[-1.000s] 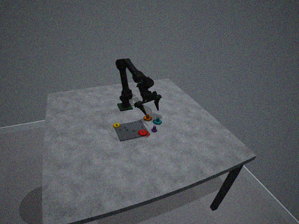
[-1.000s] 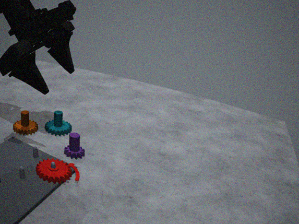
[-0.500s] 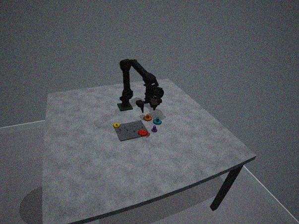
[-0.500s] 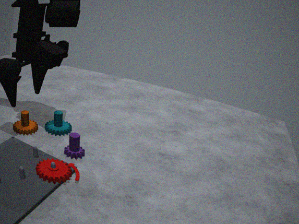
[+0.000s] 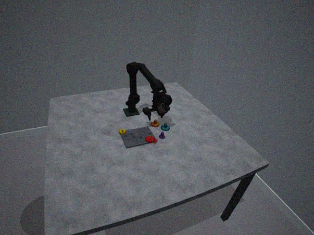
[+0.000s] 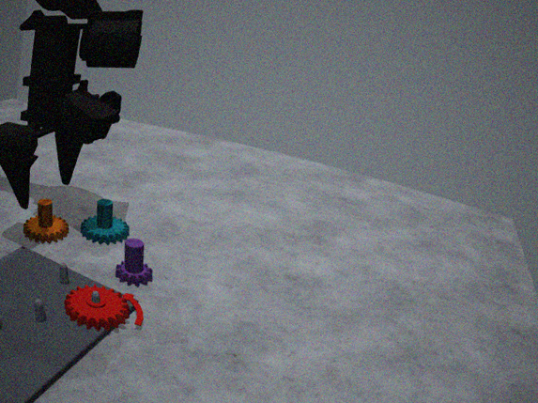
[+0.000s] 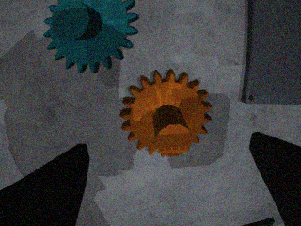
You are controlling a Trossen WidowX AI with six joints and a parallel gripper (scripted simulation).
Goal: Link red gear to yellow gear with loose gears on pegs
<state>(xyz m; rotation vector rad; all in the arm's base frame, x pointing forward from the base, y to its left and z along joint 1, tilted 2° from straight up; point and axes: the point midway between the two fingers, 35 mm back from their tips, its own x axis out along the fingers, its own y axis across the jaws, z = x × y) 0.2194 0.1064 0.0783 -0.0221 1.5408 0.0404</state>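
My gripper tip is 30 mm above the orange gear. Round my gripper tip: red gear: 160 mm ahead, 110 mm to the right, 30 mm below; teal gear: 60 mm ahead, 50 mm to the left, 30 mm below; purple gear: 150 mm ahead, 30 mm below, 20 mm to the right.
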